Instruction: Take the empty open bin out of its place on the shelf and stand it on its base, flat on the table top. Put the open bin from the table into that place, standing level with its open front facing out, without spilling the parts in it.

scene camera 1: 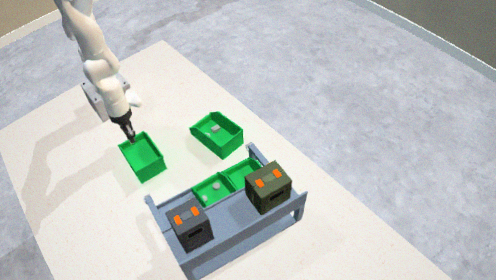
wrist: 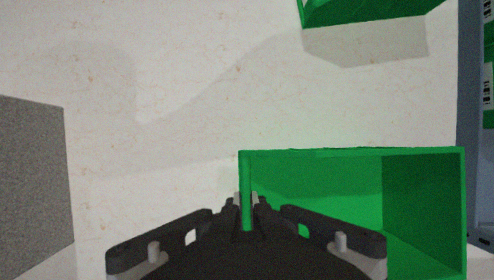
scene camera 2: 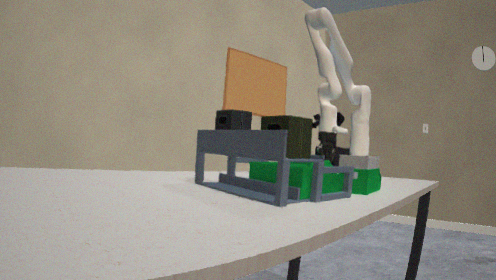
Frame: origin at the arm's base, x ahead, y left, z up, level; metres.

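Seen in the pictures: gripper, fingertip midpoint: (scene camera 1: 132,141) (wrist: 245,201); arm's base, origin of the base link: (scene camera 2: 358,155).
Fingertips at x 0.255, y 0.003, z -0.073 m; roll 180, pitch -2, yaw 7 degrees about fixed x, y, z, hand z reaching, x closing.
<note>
Offsets run from my fingertips to a thing's middle.
My gripper (scene camera 1: 132,141) (wrist: 245,201) is shut on the near upright wall of the empty green bin {dx +0.080, dy +0.007, dz +0.016 m} (scene camera 1: 144,155) (wrist: 420,200). The bin is upright, outside the shelf; whether its base touches the table is hard to tell. The open bin with parts {dx +0.126, dy +0.271, dz +0.004 m} (scene camera 1: 220,142) (scene camera 2: 367,181) stands on the table; part of this bin (wrist: 370,12) shows at the top of the wrist view. The blue-grey shelf (scene camera 1: 225,217) (scene camera 2: 240,142) (wrist: 467,75) has a free place at its left end in the first scene view. In the second scene view the held bin is largely hidden.
Two green bins {dx +0.367, dy +0.154, dz +0.010 m} (scene camera 1: 214,192) {dx +0.368, dy +0.259, dz +0.010 m} (scene camera 1: 244,172) sit side by side in the shelf, the left one with grey parts. A dark grey box {dx +0.465, dy +0.030, dz +0.129 m} (scene camera 1: 192,232) (scene camera 2: 232,120) and an olive box {dx +0.466, dy +0.261, dz +0.116 m} (scene camera 1: 267,190) (scene camera 2: 297,140) stand on the shelf. The arm's base block (scene camera 1: 94,102) (wrist: 30,180) is behind the held bin.
</note>
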